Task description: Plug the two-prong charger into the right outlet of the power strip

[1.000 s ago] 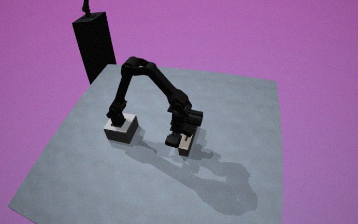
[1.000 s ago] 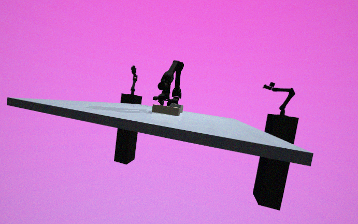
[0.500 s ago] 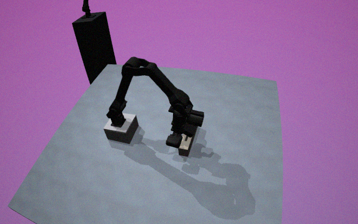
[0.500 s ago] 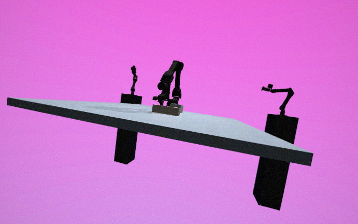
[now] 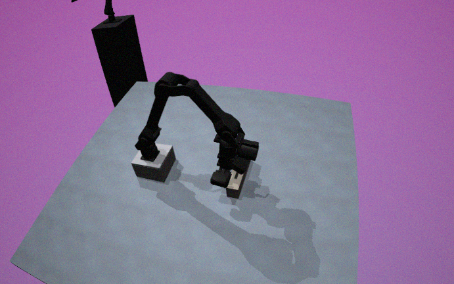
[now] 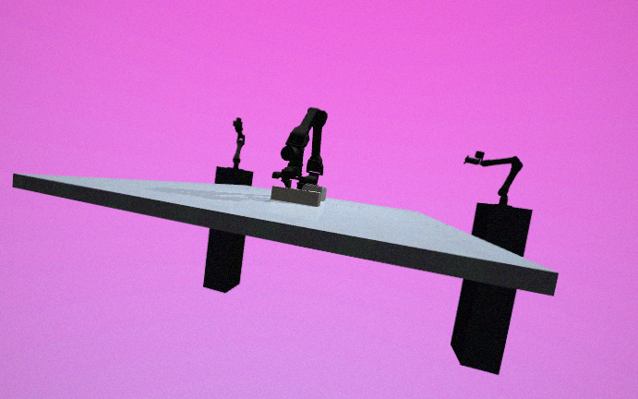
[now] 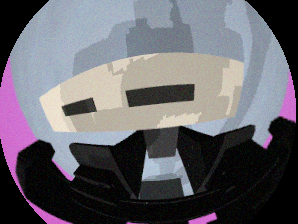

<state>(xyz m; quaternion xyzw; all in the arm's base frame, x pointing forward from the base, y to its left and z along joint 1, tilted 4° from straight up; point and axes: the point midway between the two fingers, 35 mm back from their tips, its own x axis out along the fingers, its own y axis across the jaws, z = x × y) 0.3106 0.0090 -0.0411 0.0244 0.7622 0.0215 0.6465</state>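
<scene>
The charger lies 2 cm ahead of my gripper tip and 1 cm above it.
</scene>
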